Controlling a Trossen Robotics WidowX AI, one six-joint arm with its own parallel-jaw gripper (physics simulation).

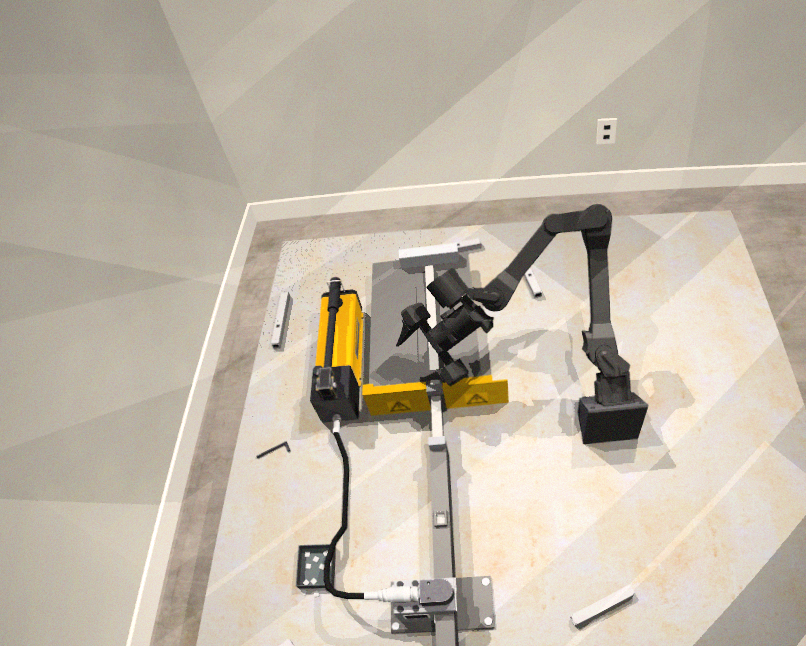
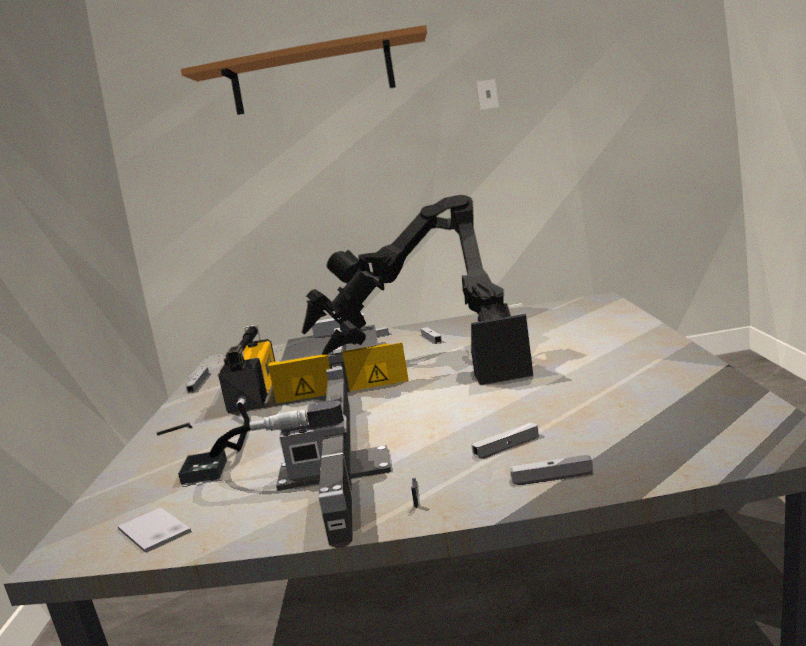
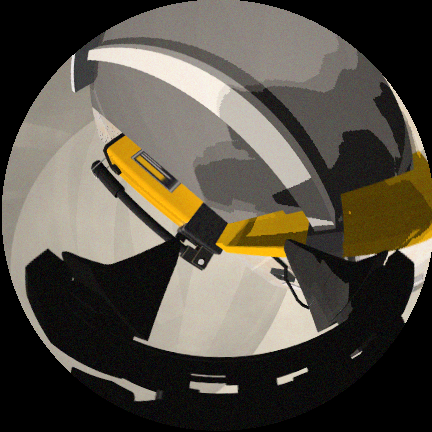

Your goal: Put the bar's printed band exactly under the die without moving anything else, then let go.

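A long pale bar runs over a dark plate and through the gap between two yellow guards, towards a grey clamp-like press. A dark piece sits at the gap; I cannot tell whether it is part of the bar. The printed band and the die's underside cannot be made out. My gripper is open and empty. It is tilted above the plate behind the guards, with one finger near the gap and the other farther left.
The yellow guards stand upright. A yellow pump stands left, its black hose reaching the press. Loose square tubes, a hex key, a small tray and a white pad lie around.
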